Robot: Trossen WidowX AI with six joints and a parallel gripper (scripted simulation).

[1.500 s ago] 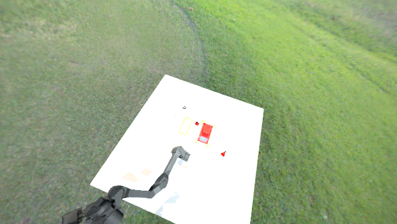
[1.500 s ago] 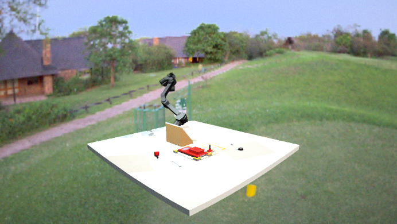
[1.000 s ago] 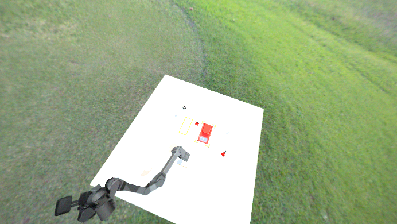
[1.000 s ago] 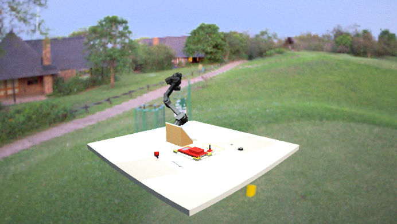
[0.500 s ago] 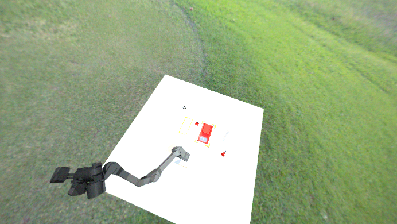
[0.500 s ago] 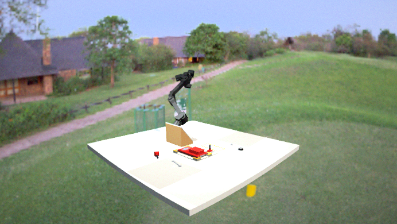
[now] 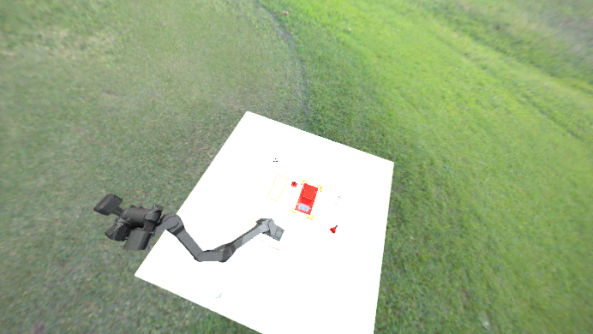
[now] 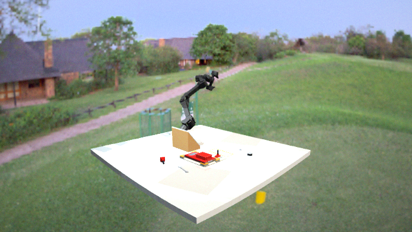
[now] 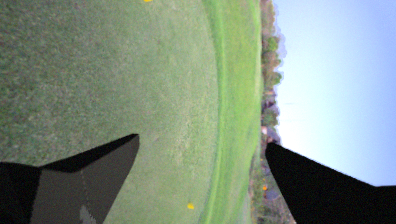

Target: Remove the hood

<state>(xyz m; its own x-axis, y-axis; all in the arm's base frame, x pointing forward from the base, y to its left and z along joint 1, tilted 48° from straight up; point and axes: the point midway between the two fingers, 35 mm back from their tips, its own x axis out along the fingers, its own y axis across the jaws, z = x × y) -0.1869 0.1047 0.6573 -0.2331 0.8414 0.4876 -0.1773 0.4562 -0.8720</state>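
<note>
My gripper tip is 55 cm short of the red hood, 66 cm to the left of it and 43 cm above it. The rest, counted from my gripper tip: thin grey tool (59 cm ahead, 87 cm to the right, 46 cm below).
</note>
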